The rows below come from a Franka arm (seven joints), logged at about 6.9 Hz.
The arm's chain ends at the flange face. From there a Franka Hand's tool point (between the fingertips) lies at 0.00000 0.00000 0.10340 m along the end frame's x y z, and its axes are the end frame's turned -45 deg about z.
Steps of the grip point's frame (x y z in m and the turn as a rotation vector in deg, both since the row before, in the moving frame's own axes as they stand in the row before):
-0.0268 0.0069 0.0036 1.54 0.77 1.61
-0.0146 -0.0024 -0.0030 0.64 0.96 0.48
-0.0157 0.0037 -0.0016 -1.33 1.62 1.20
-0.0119 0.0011 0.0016 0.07 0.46 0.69
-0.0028 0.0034 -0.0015 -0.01 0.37 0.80
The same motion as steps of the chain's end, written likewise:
-0.0131 0.0268 0.0036 1.63 -0.54 1.61
-0.0124 0.0107 -0.0030 1.13 0.23 0.48
-0.0123 0.0140 -0.0015 0.21 2.09 1.20
-0.0081 0.0099 0.0016 0.37 0.28 0.69
-0.0001 0.0048 -0.0015 0.25 0.27 0.80

